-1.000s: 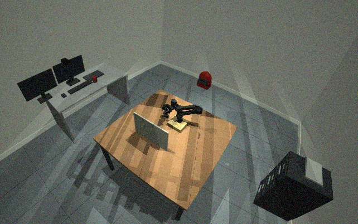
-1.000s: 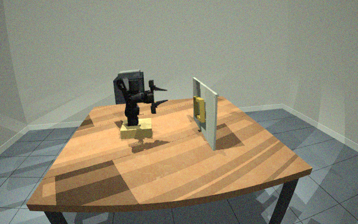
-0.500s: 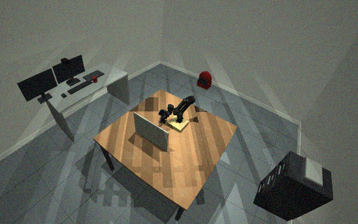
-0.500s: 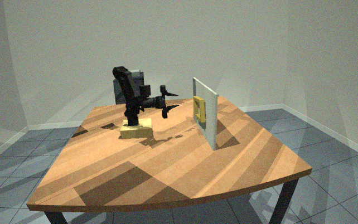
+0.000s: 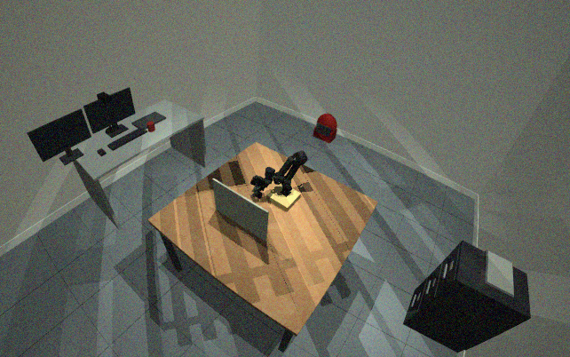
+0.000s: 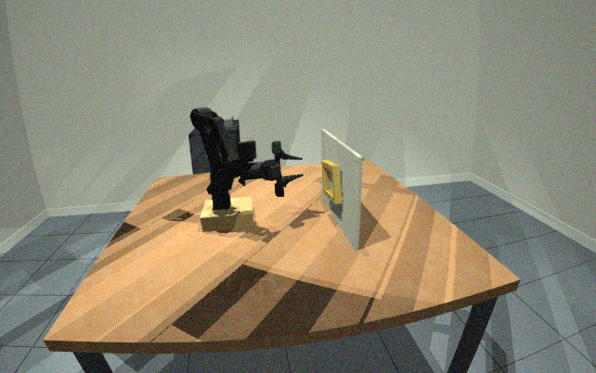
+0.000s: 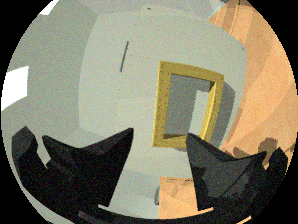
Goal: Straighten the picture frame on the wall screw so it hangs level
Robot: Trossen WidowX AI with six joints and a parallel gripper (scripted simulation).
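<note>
My gripper tip is now 11 cm short of the yellow picture frame and 6 cm above it. From my gripper tip the other things lie so: grey wall panel: 12 cm ahead, 6 cm below.
</note>
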